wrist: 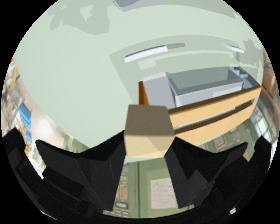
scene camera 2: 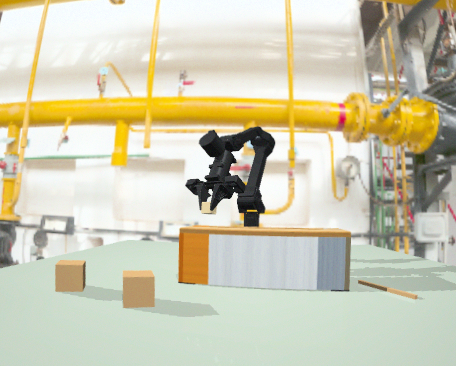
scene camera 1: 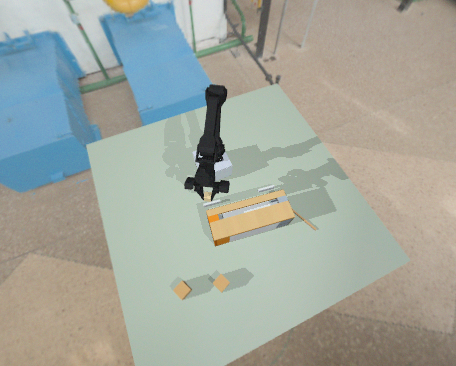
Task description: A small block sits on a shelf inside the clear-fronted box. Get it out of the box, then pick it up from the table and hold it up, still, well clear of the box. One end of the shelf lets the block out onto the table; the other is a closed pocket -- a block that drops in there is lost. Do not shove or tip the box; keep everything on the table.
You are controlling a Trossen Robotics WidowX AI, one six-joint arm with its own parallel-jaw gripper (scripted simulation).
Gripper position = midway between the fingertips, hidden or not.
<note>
I see my gripper [scene camera 2: 206,210], a tan block [wrist: 148,132] and a box [scene camera 2: 276,257].
The box shows as well in the wrist view [wrist: 203,102] and in scene camera 1 [scene camera 1: 238,220]. My gripper also shows in the wrist view [wrist: 145,135].
</note>
